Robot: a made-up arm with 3 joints. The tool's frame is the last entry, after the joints. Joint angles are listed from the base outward.
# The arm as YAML. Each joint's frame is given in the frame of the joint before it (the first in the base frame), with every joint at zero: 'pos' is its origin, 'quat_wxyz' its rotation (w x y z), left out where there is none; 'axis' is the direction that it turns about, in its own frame. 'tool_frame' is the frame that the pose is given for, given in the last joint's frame.
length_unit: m
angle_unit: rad
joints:
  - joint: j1
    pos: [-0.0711, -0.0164, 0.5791]
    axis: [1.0, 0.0, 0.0]
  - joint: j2
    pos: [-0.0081, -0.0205, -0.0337]
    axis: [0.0, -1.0, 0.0]
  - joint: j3
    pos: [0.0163, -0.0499, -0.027]
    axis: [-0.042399, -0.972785, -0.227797]
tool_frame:
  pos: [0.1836, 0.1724, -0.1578]
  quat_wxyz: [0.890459, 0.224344, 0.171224, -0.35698]
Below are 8 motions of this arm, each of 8 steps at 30 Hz.
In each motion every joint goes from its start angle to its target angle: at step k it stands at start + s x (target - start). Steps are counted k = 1, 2, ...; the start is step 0. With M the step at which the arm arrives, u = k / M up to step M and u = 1 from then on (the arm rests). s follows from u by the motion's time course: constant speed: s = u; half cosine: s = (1 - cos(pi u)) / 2; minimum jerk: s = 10 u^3 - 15 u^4 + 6 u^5.
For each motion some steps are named. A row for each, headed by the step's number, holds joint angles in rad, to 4 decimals.
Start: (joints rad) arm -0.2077 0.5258 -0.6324
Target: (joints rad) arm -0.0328 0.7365 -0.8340
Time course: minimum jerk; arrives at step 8
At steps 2, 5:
2: -0.1896 0.5476 -0.6533
5: -0.0809 0.6785 -0.7785

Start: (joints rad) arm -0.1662 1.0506 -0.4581
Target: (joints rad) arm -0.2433 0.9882 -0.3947
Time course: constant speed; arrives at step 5
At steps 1, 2, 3, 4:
1: -0.1816 1.0381 -0.4454
2: -0.1970 1.0256 -0.4327
3: -0.2125 1.0132 -0.4201
4: -0.2279 1.0007 -0.4074

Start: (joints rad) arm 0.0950 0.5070 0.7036
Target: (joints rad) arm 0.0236 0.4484 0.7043
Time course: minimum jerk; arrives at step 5
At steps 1, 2, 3, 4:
1: 0.0909 0.5036 0.7036
2: 0.0723 0.4884 0.7038
3: 0.0463 0.4670 0.7041
4: 0.0277 0.4518 0.7043

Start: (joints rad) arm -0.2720 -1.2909 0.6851
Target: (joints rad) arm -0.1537 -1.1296 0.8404
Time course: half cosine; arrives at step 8
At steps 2, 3, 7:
2: -0.2547 -1.2673 0.7078
3: -0.2355 -1.2411 0.7330
7: -0.1582 -1.1357 0.8345

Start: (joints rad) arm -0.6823 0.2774 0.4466
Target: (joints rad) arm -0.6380 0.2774 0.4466
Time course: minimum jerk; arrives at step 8
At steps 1, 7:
1: -0.6816 0.2774 0.4466
7: -0.6387 0.2774 0.4466

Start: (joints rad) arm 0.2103 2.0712 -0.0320
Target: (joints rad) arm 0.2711 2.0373 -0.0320
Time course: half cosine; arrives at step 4
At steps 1, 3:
1: 0.2192 2.0662 -0.0320
3: 0.2622 2.0423 -0.0320

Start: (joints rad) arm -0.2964 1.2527 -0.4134
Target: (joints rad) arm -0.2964 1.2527 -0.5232
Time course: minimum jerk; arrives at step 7
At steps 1, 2, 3, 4, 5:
1: -0.2964 1.2527 -0.4160
2: -0.2964 1.2527 -0.4293
3: -0.2964 1.2527 -0.4538
4: -0.2964 1.2527 -0.4828
5: -0.2964 1.2527 -0.5073

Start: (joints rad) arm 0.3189 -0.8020 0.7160
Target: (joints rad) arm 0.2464 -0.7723 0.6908
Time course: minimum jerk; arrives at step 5
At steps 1, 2, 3, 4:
1: 0.3147 -0.8003 0.7145
2: 0.2959 -0.7926 0.7080
3: 0.2694 -0.7817 0.6988
4: 0.2506 -0.7740 0.6923

